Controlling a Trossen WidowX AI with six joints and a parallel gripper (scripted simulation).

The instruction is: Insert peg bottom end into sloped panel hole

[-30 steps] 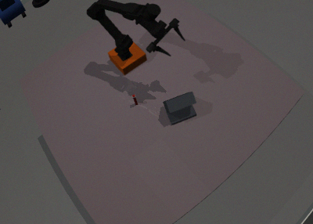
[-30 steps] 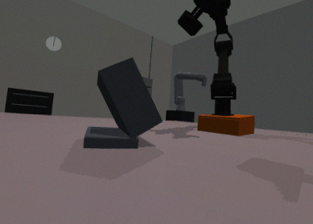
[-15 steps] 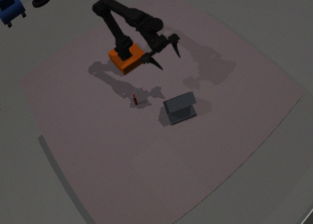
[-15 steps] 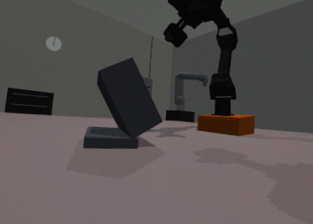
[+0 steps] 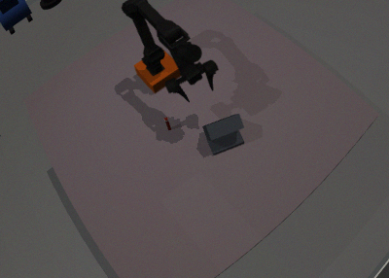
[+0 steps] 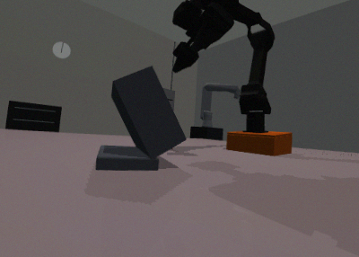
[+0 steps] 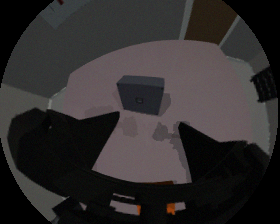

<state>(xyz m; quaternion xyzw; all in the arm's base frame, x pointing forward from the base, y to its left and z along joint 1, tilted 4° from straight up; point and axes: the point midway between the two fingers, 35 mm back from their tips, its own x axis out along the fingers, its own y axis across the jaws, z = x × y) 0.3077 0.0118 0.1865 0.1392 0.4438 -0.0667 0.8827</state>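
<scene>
Now: the red peg 140 mm below my gripper tip, 120 mm to the right of it and 70 mm behind it. From my gripper tip the other things lie so: dark grey sloped panel 120 mm below, 90 mm ahead, 20 mm to the left.
</scene>
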